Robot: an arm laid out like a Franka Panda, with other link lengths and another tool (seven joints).
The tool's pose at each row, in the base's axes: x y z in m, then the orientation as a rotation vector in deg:
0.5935, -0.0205, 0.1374, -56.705, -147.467, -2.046
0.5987, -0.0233, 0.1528, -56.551, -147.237, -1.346
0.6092, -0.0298, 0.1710, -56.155, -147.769, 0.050
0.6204, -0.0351, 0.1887, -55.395, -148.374, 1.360
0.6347, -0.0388, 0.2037, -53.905, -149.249, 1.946
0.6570, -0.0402, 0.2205, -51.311, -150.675, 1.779
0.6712, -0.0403, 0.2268, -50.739, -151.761, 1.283
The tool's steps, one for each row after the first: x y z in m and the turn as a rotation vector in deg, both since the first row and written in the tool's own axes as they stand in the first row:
0.0002, -0.0004, -0.0165, 0.562, 0.081, 0.055
-0.0046, -0.0005, -0.0380, 1.422, -0.620, -0.151
-0.0092, 0.0008, -0.0590, 2.287, -1.268, -0.623
-0.0159, 0.0057, -0.0784, 2.777, -1.771, -1.734
-0.0259, 0.0173, -0.1018, 2.875, -2.288, -3.797
-0.0334, 0.0257, -0.1124, 2.367, -2.981, -4.498

